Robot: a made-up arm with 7 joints.
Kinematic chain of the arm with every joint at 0, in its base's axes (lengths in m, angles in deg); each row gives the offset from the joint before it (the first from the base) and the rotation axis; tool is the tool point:
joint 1: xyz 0 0 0.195 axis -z
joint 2: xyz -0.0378 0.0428 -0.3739 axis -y
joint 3: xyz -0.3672 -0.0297 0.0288 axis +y
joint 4: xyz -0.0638 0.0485 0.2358 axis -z
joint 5: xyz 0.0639 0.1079 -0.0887 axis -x
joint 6: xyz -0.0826 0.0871 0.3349 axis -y
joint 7: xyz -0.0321 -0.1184 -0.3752 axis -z
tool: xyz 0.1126 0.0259 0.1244
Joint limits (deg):
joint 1: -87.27..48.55
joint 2: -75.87..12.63
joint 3: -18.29..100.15
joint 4: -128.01..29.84
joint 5: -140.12..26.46
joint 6: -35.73..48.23
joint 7: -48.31..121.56
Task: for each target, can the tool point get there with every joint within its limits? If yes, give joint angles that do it. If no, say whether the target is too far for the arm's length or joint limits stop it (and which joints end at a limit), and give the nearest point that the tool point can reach.
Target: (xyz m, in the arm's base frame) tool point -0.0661 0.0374 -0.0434
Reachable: yes | joints -17.98 -65.08 89.63 -37.41 0.64 13.41 88.79
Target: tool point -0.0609 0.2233 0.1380
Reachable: yes | joints 21.68 -37.11 47.97 -96.61 -44.37 15.30 32.11
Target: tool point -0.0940 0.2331 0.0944
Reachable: yes | joints 10.35 -19.79 38.08 -57.87 -28.38 28.53 13.59
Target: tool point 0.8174 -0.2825 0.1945
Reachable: no: joint limits stop it (at a limit: joint 1, joint 2, joint 5, joint 6) | nearest point 0.4245 -0.1179 0.1899 | short by 0.426 m
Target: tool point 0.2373 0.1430 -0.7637
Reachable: no: joint limits stop it (at a limit: joint 1, joint 2, joint 3, joint 5, joint 6) | nearest point 0.0810 0.1548 -0.4492 | short by 0.351 m
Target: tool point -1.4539 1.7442 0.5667
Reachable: no: too far | nearest point -0.5501 0.6599 0.0953 | short by 1.488 m
